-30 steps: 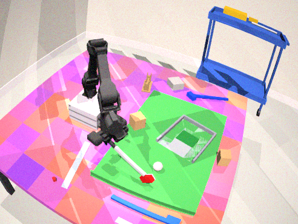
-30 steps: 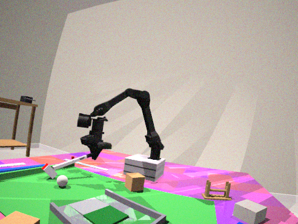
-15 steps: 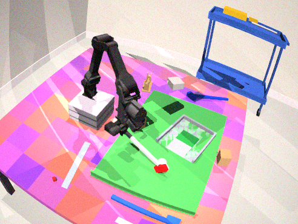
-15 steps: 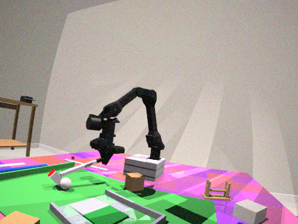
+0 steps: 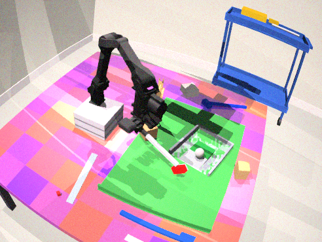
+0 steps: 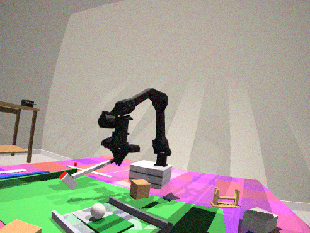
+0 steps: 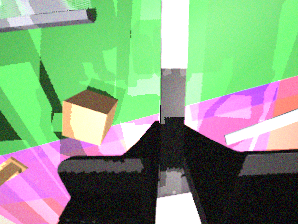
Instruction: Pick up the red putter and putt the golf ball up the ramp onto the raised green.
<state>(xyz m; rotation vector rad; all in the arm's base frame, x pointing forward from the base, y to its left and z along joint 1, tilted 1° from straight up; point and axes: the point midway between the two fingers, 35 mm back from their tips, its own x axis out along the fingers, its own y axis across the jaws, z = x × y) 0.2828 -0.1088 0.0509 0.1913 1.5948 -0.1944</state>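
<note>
Right now the red putter is 12 cm ahead of my gripper tip, 3 cm to the right of it and 1 cm below it. Also, from my gripper tip: green mat: 20 cm ahead, 11 cm below, 9 cm to the left; then white golf ball: 26 cm ahead, 10 cm to the left, 8 cm below; then white cube: 57 cm to the left, 9 cm below, 5 cm ahead.
</note>
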